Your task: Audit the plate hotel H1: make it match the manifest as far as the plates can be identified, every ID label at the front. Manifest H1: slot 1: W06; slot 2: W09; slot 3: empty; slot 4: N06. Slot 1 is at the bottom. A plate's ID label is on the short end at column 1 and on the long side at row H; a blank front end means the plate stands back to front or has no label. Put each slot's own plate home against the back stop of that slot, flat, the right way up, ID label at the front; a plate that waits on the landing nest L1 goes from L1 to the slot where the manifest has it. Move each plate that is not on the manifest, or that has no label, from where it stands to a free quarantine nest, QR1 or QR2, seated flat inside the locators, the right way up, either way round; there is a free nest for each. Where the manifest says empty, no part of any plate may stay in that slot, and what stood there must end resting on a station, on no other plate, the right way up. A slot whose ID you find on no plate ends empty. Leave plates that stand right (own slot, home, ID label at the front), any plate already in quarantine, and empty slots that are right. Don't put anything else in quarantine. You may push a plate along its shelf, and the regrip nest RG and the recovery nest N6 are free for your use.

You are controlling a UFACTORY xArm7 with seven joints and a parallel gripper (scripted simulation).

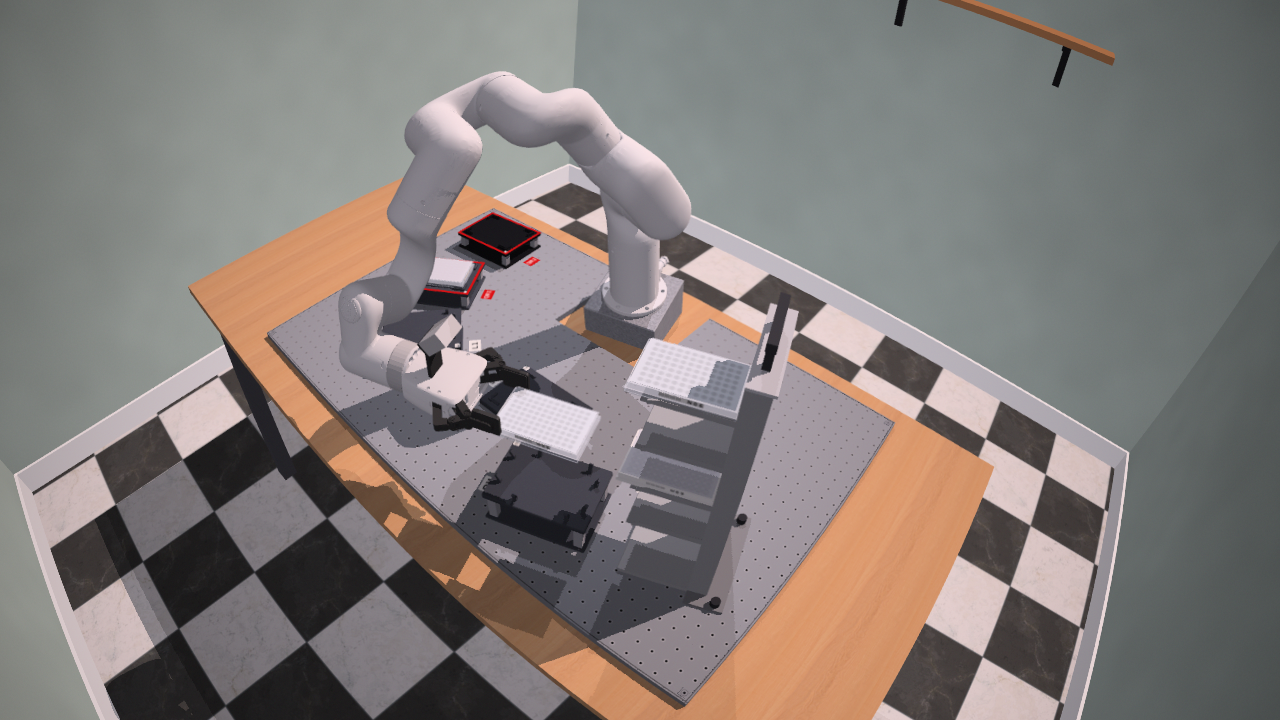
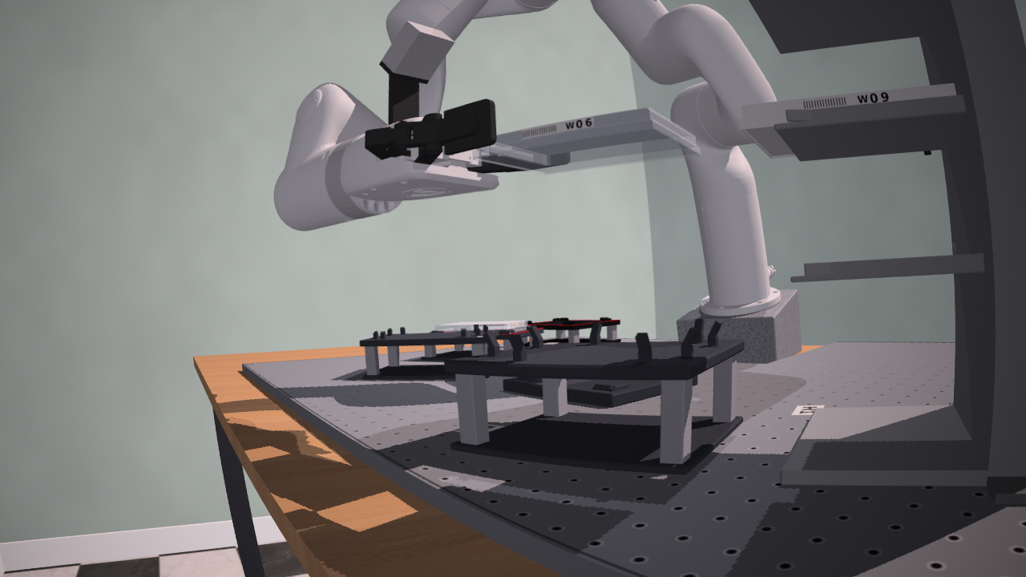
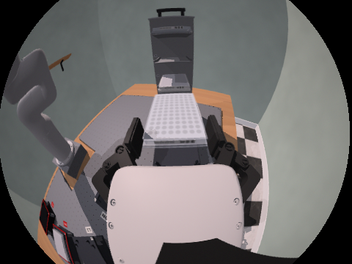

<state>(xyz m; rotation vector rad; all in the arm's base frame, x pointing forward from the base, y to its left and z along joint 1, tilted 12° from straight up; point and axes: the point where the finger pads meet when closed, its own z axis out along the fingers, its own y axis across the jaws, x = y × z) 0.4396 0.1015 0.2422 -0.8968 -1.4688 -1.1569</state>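
Now: hand 1 cm past the clear well plate W06, 5 cm to the right of it and 2 cm above it. The rest, counted from my hand: plate labelled W09: 6 cm behind, 23 cm to the left, 2 cm below; clear plate labelled N06: 6 cm behind, 23 cm to the left, 13 cm above; raised black nest: 1 cm behind, 5 cm to the left, 15 cm below.
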